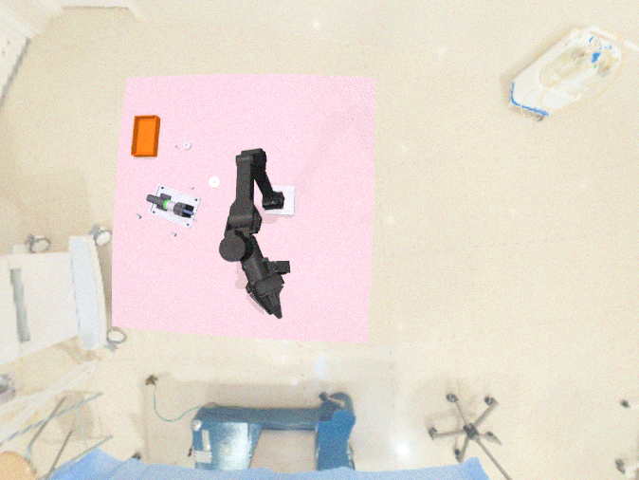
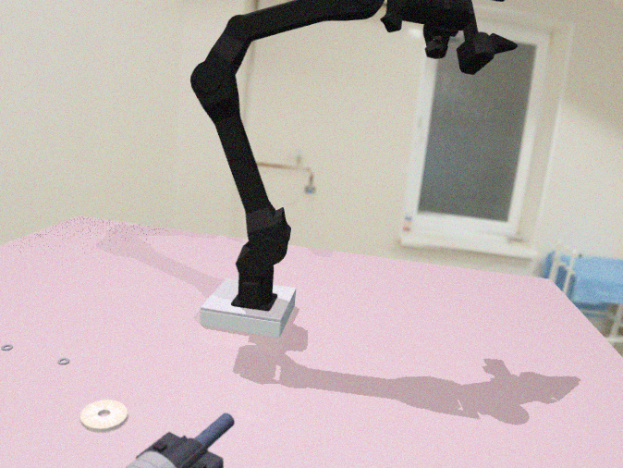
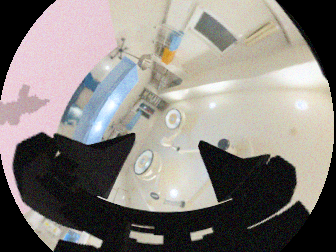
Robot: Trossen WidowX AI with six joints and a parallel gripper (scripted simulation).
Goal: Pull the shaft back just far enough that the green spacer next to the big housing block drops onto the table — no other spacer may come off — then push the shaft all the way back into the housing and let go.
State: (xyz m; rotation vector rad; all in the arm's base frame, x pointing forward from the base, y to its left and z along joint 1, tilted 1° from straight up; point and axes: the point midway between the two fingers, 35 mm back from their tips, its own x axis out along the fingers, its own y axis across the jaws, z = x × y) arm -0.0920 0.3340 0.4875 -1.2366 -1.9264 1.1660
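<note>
Now: the shaft 54 cm ahead of my gripper tip, 45 cm below it and 31 cm to the right of it. The rest, counted from my gripper tip: orange bin: 78 cm ahead, 68 cm to the right, 52 cm below; green spacer: 59 cm ahead, 45 cm below, 33 cm to the right.
</note>
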